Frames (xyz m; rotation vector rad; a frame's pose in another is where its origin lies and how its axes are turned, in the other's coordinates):
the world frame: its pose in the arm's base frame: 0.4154 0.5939 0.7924 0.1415 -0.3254 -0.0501
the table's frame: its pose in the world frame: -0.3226 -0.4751 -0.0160 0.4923 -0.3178 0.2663
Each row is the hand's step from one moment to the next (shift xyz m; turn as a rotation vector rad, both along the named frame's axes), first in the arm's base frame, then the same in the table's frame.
Working: the arm's base frame: its pose in the table's frame: -0.4813 -0.3289 -0.2461 -0.5800 0.6686 -0.2764

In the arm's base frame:
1: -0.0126 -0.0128 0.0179 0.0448 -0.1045 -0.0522
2: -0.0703 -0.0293 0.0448 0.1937 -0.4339 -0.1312
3: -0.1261 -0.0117 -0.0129 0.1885 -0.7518 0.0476
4: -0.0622 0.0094 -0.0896 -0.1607 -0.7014 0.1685
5: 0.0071 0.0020 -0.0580 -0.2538 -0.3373 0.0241
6: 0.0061 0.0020 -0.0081 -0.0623 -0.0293 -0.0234
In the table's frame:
1: 0.0014 0.0024 0.0252 -0.0062 -0.1248 0.0056
2: -0.0257 0.0243 0.0810 0.0359 -0.4861 0.0738
3: -0.1045 0.0380 0.0620 0.1300 -0.6666 0.3764
4: -0.1049 -0.0035 -0.0312 -0.0525 -0.4296 0.5991
5: -0.0323 -0.0254 -0.0416 -0.1959 -0.1562 0.3406
6: -0.0005 -0.0043 -0.0094 -0.0641 -0.0073 0.0336

